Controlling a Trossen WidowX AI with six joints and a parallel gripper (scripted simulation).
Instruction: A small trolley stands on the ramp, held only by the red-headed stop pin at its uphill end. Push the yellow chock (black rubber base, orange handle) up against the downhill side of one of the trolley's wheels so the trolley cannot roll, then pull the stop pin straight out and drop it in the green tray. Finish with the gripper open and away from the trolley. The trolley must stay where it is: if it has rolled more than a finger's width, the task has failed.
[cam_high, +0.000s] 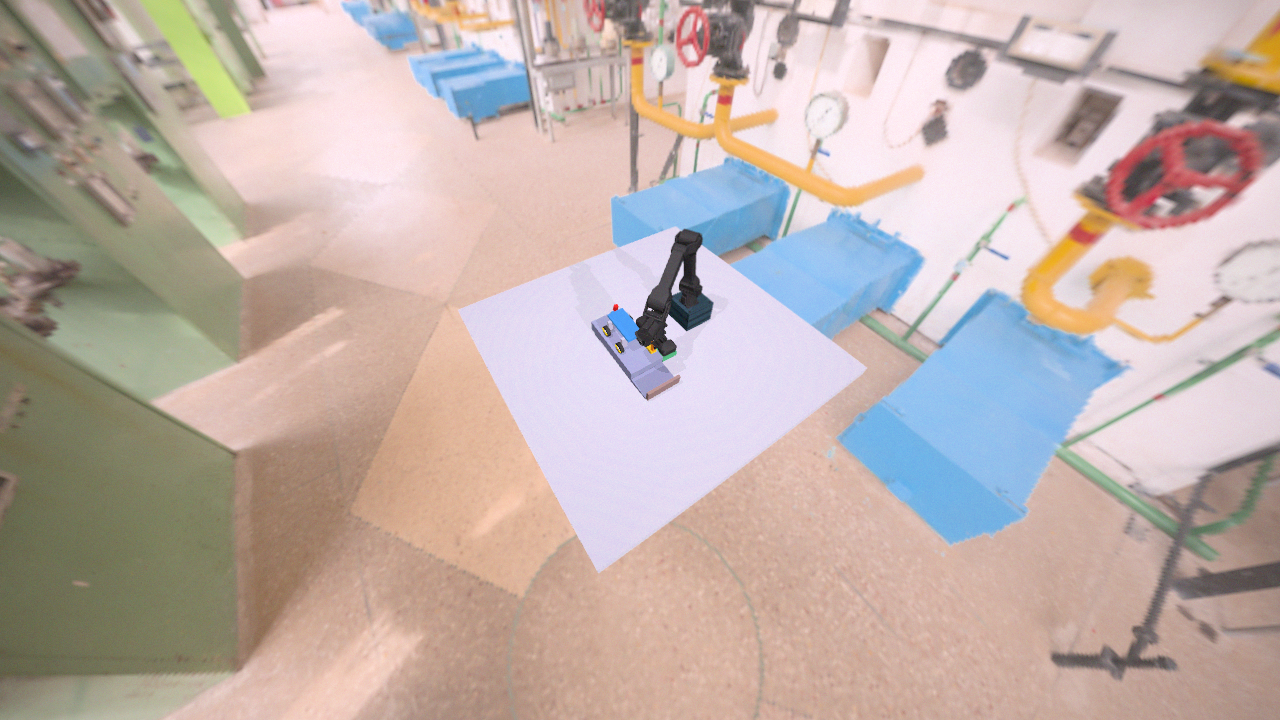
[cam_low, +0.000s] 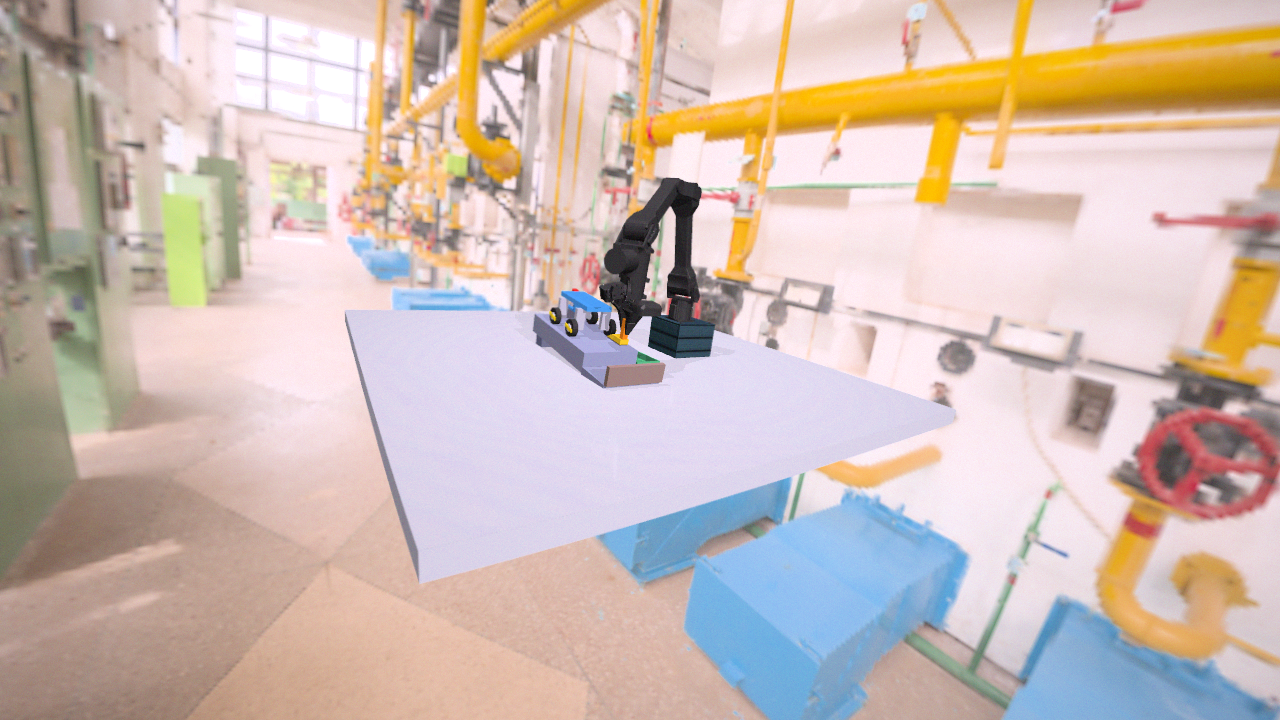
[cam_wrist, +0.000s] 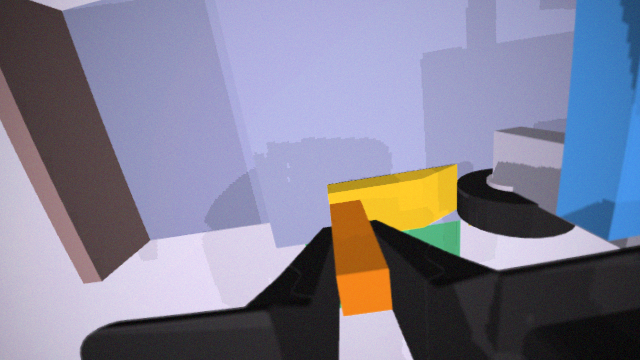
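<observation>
The yellow chock lies 2 cm to the right of my gripper tip and 1 cm below it. Round my gripper tip: grey ramp (5 cm ahead, 12 cm to the right, 4 cm below); blue-decked trolley (5 cm ahead, 12 cm to the right, 2 cm above); green tray (7 cm behind, 3 cm to the right, 10 cm below).
</observation>
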